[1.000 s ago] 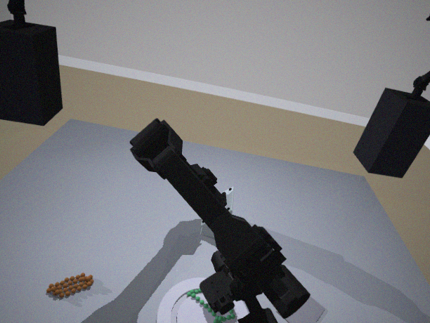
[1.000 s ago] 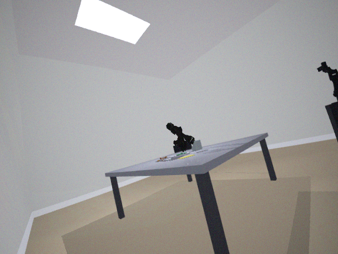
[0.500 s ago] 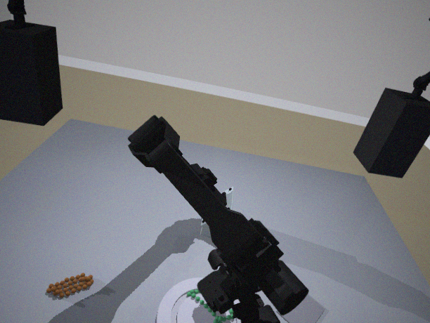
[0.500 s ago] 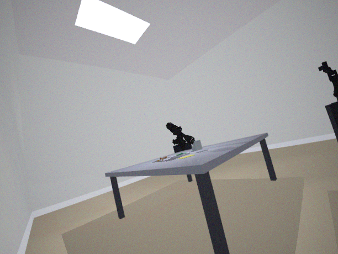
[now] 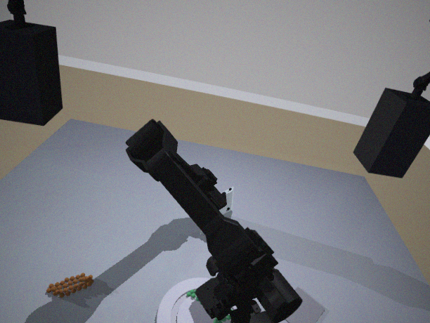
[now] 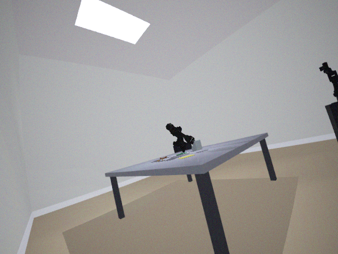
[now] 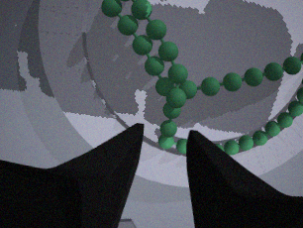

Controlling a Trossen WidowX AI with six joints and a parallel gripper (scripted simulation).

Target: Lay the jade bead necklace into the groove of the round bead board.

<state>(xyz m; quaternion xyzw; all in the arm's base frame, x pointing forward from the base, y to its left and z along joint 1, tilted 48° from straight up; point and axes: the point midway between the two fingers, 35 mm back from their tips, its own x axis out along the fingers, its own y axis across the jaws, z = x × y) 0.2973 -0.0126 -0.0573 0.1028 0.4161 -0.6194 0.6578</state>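
The round bead board is 5 cm to the right of my gripper tip and 1 cm below it. From my gripper tip the other things lie so: yellow strip: 20 cm ahead, 17 cm to the left, 2 cm below; flat grey square: 18 cm to the left, 4 cm behind, 2 cm below.
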